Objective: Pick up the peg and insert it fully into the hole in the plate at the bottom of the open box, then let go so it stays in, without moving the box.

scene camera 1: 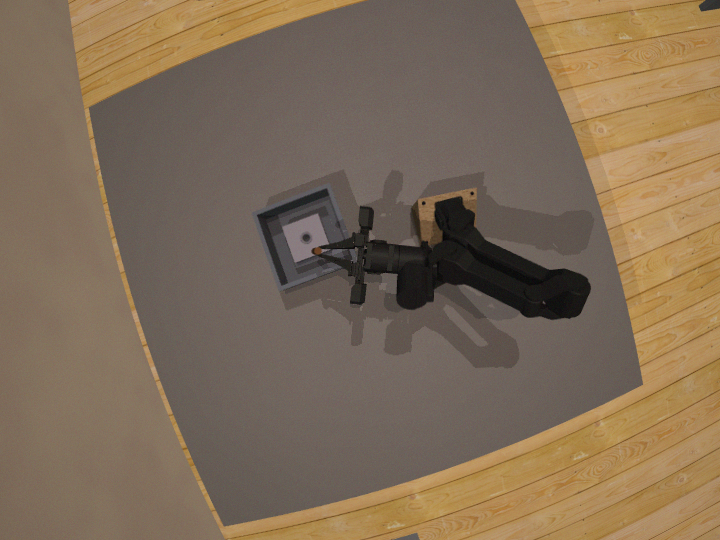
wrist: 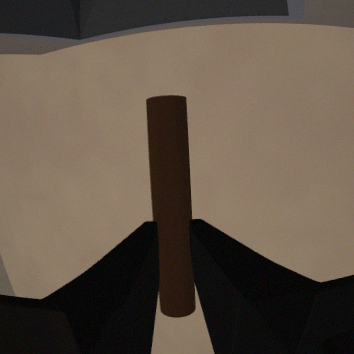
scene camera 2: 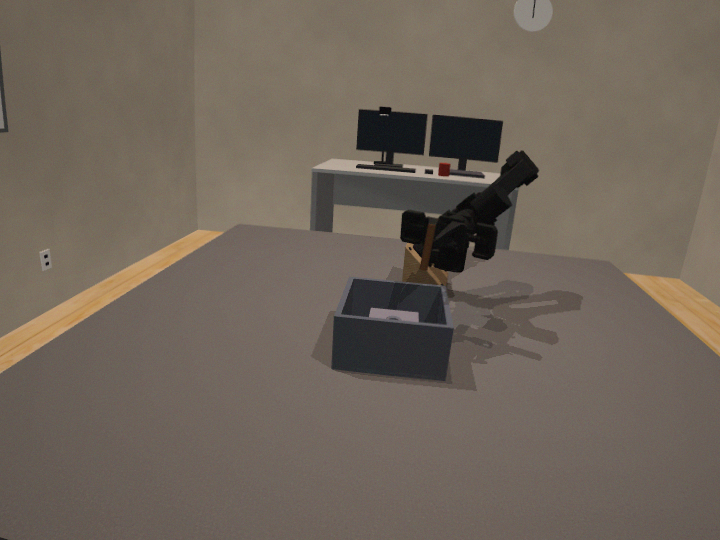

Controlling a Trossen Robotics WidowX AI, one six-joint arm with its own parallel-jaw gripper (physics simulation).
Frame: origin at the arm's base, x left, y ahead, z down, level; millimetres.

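Seen in the pictures: gripper, fingertip midpoint: [scene camera 1: 318, 251] [wrist: 173, 231] [scene camera 2: 429, 243]; arm's base, link origin: [scene camera 1: 449, 210].
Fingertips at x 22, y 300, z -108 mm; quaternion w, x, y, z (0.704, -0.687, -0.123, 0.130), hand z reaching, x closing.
Observation:
Pixels of each thing's top centre, then the offset from my fingertips to it. Level surfaces: height alone.
- brown peg, top centre: [wrist: 175, 298] [scene camera 2: 430, 224] [scene camera 1: 314, 250] dx -2, dy +4, dz -35 mm
- blue-grey box, top centre: [scene camera 2: 395, 299] [scene camera 1: 303, 236] dx -46, dy +32, dz +100 mm
- pale plate, top centre: [scene camera 2: 393, 318] [scene camera 1: 306, 237] dx -46, dy +32, dz +137 mm
- grey table, surface height: dz +197 mm
The brown peg [scene camera 1: 316, 251] [scene camera 2: 429, 247] [wrist: 170, 155] is held nearly upright, with a slight lean in scene camera 2. My gripper [scene camera 1: 319, 251] [wrist: 173, 231] is shut on it and points roughly level. The peg is above the open box, apart from the plate; from overhead it appears over the plate's edge nearest the arm, to the lower right of the hole. The blue-grey box [scene camera 1: 268, 252] [scene camera 2: 392, 349] [wrist: 200, 10] stands on the table. The pale plate [scene camera 1: 297, 248] [scene camera 2: 379, 314] lies in its bottom, and its round hole [scene camera 1: 305, 237] is uncovered. In the wrist view the plate does not show.
The arm's wooden base block [scene camera 1: 429, 227] [scene camera 2: 413, 268] stands beyond the box in scene camera 2. The box walls rise around the plate. A white desk [scene camera 2: 343, 166] with two monitors and a red mug [scene camera 2: 444, 169] stands behind the grey table [scene camera 1: 191, 174] [scene camera 2: 348, 453].

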